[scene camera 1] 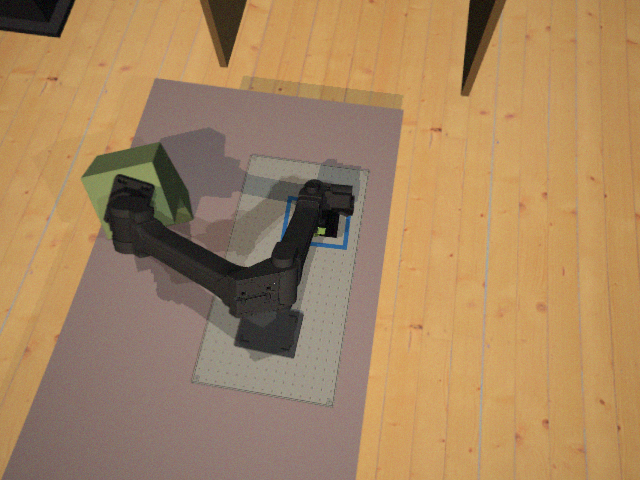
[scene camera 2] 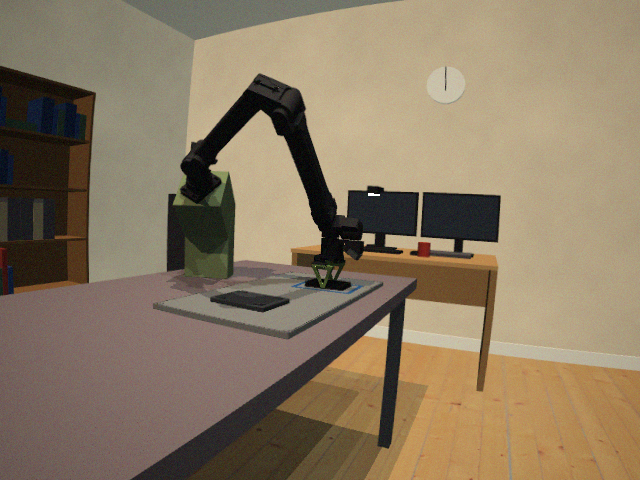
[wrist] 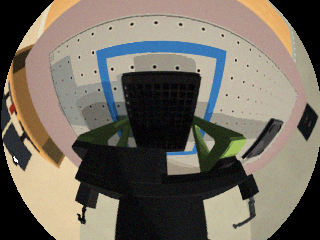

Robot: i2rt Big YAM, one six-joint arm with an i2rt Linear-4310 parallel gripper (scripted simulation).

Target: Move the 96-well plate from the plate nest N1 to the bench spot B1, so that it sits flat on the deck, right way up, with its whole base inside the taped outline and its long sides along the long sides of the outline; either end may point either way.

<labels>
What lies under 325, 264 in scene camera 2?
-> My gripper.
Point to a black 96-well plate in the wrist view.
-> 171, 135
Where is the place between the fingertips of my gripper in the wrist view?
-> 161, 119
</labels>
